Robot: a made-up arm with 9 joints. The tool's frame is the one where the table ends. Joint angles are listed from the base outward.
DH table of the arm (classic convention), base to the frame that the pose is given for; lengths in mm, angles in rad. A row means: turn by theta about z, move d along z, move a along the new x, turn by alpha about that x. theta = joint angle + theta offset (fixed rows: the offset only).
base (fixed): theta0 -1.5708, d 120, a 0, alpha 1.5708
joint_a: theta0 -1.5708, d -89, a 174, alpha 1.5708
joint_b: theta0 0, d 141, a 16, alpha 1.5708
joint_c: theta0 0, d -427, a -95, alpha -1.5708
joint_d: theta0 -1.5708, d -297, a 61, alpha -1.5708
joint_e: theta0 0, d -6, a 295, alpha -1.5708
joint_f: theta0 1.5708, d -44, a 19, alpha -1.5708
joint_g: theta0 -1.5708, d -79, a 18, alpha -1.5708
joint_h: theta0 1.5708, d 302, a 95, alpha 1.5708
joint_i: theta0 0, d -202, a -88, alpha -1.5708
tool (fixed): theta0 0, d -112, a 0, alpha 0
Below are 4 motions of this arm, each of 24 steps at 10 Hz.
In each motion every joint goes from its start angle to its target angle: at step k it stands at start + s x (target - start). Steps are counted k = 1, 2, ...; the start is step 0. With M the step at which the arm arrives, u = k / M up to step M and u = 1 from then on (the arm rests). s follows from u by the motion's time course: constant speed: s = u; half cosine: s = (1 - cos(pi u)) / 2; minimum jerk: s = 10 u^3 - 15 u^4 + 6 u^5.
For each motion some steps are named. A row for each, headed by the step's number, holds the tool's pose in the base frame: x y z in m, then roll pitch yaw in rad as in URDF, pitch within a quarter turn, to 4 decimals.
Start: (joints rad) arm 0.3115 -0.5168 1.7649 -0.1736 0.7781 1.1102 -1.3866 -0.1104 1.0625
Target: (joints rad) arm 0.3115 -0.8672 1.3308 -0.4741 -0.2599 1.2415 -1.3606 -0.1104 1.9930
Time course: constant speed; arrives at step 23
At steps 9, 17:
9: 0.1453 -0.5718 -0.5142 -3.0475 1.1909 -1.1809
17: 0.1280 -0.6521 -0.3961 -2.0918 0.9775 -0.3615

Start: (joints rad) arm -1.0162 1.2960 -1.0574 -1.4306 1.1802 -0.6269 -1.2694 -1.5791 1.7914
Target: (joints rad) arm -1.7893 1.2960 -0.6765 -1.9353 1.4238 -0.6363 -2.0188 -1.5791 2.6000
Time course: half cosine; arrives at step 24
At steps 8, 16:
8: 0.6680 -0.1838 -0.0844 -0.5013 0.7719 -1.6516
16: 0.6040 0.0226 -0.1301 -1.5209 1.2221 -2.7374

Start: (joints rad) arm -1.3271 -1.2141 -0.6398 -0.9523 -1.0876 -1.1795 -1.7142 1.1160 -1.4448
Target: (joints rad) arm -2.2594 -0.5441 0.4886 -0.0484 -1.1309 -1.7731 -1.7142 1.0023 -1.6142
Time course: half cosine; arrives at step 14
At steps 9, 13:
9: -0.0886 -0.0450 0.0239 -0.0601 -0.9443 2.5272
13: 0.1119 0.0597 0.0719 -0.5854 -0.5905 -3.0361

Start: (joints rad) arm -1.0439 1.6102 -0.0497 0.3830 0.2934 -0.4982 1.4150 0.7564 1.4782
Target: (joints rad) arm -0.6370 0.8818 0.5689 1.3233 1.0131 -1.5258 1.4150 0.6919 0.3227
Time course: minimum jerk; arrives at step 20
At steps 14, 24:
14: -0.3758 0.0585 0.0461 2.2373 -0.9511 2.5330
24: -0.4227 0.1048 -0.0167 2.2455 -1.1711 2.6795

